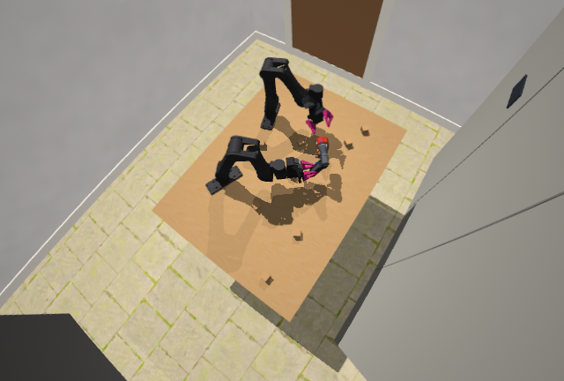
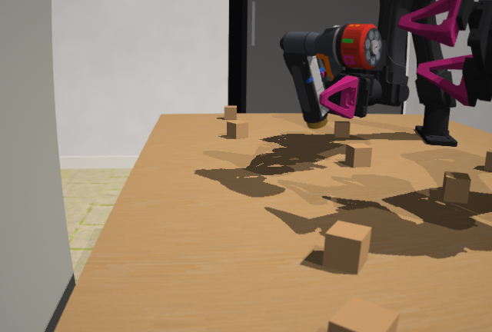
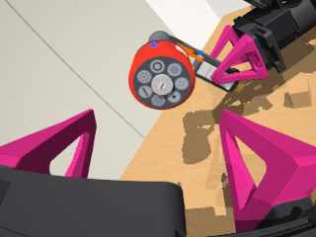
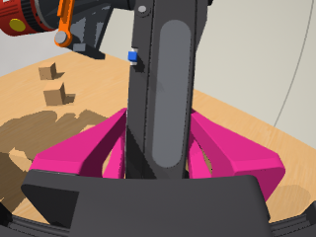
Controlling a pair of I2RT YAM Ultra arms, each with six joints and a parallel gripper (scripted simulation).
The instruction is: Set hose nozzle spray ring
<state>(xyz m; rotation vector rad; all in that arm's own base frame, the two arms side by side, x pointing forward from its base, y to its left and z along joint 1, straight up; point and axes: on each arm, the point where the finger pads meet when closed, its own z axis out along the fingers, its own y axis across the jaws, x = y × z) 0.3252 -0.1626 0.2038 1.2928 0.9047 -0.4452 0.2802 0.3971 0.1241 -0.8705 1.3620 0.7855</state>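
The red spray ring is 70 mm to the right of my left hand and 40 mm ahead of it.
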